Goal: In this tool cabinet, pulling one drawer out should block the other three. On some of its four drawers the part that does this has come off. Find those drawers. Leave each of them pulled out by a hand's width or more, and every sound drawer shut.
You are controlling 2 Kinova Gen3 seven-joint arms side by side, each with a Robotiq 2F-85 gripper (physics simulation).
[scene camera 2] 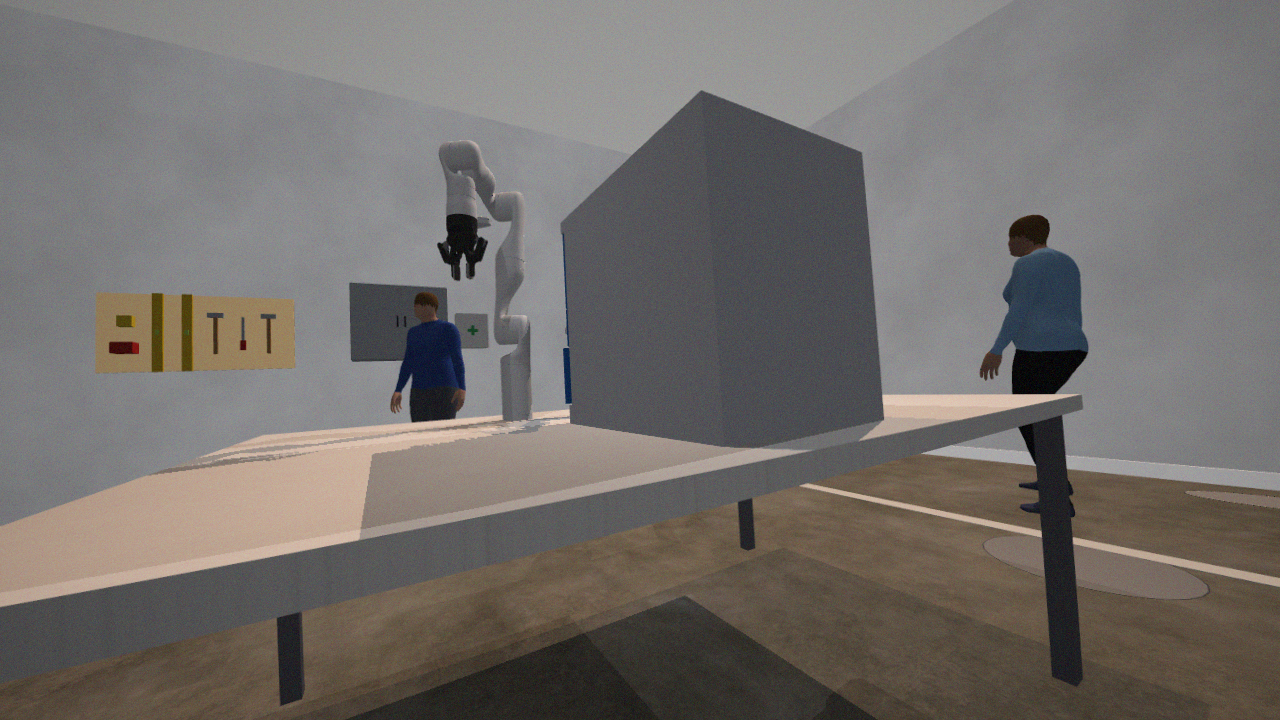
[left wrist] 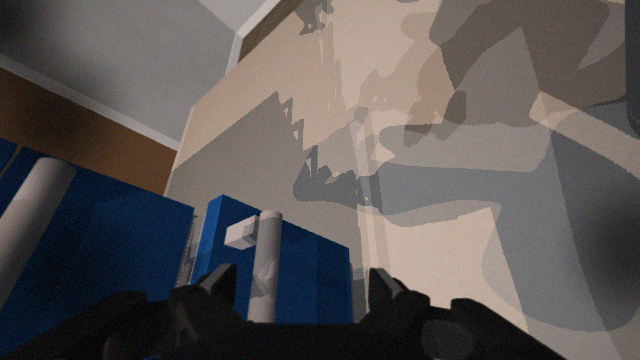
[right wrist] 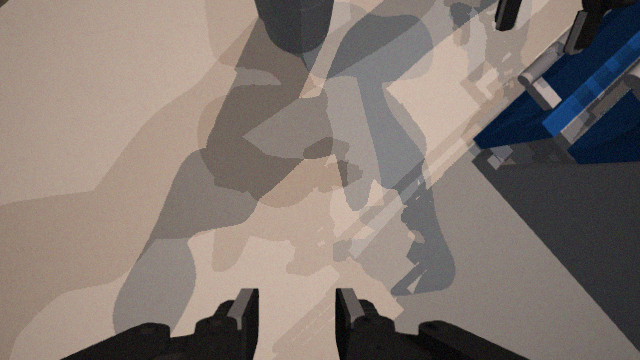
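The grey cabinet [scene camera 2: 716, 295] [right wrist: 575, 225] stands on the table; scene camera 2 sees it from outside, blue fronts edge-on at its left. The lowest blue drawer front [scene camera 2: 566, 376] [left wrist: 300, 280] [right wrist: 505, 127] looks slightly further out than those above. Its pale bar handle [left wrist: 266, 265] [right wrist: 540, 65] stands upright in the left wrist view. My left gripper [left wrist: 303, 284] [right wrist: 535, 40] is open, with this handle between its fingertips in that view, not gripped. Another blue front [left wrist: 115, 230] [right wrist: 607, 135] is beside it. My right gripper [scene camera 2: 462, 273] [right wrist: 297, 311] is open and empty, above the table. Latch parts are hidden.
The pale table [scene camera 2: 465, 483] [left wrist: 430, 250] [right wrist: 280, 295] carries arm shadows. My right arm [scene camera 2: 510, 259] stands beyond the cabinet. A person in dark blue [scene camera 2: 435, 358] and one in light blue [scene camera 2: 1047, 300] stand beyond the table. A tool board [scene camera 2: 228, 308] hangs on the wall.
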